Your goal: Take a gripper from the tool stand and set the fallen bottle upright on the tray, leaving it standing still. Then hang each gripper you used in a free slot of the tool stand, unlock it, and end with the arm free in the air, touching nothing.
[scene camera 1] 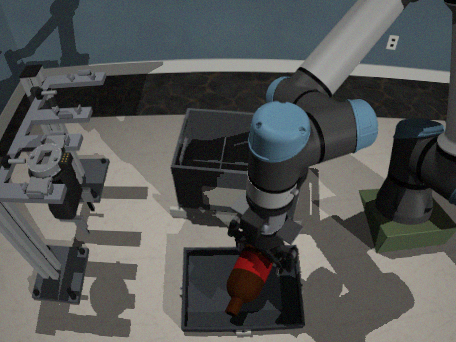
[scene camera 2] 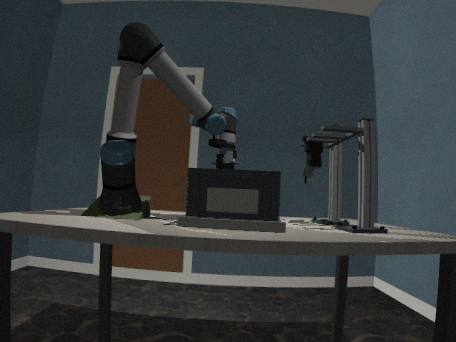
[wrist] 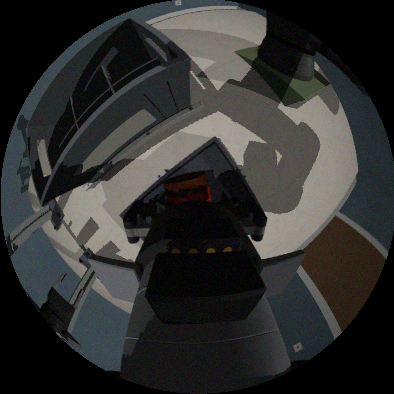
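I can see a bottle (scene camera 1: 249, 274), and the wrist view gives me the bottle (wrist: 193, 185) too. There is an adaptive gripper (scene camera 1: 270, 243) here; looking through the wrist view, I see that same adaptive gripper (wrist: 193, 226) again. A tool stand (scene camera 1: 43, 111) is part of the scene as well, and scene camera 2 also lets me see the stand (scene camera 2: 366, 142).
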